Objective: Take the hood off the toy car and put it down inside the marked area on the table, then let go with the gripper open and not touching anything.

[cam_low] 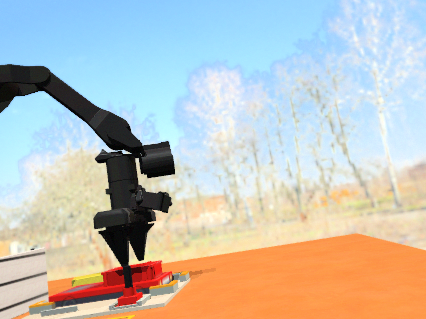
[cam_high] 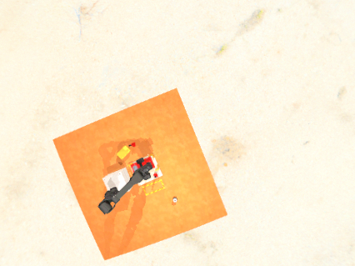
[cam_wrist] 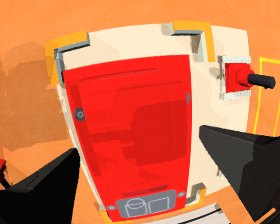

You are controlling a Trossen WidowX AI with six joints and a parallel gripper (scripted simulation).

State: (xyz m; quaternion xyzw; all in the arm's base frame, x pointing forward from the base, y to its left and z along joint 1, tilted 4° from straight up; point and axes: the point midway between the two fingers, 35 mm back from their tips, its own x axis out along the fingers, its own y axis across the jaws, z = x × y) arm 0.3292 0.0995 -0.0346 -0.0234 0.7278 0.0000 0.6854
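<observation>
Now: gripper tip 10 mm above the red hood. Round my gripper tip: black-and-white wheel: 120 mm ahead, 410 mm to the right, 40 mm below; then cream base plate: 30 mm behind, 30 mm to the right, 40 mm below; then yellow block: 160 mm behind, 180 mm to the left, 40 mm below.
</observation>
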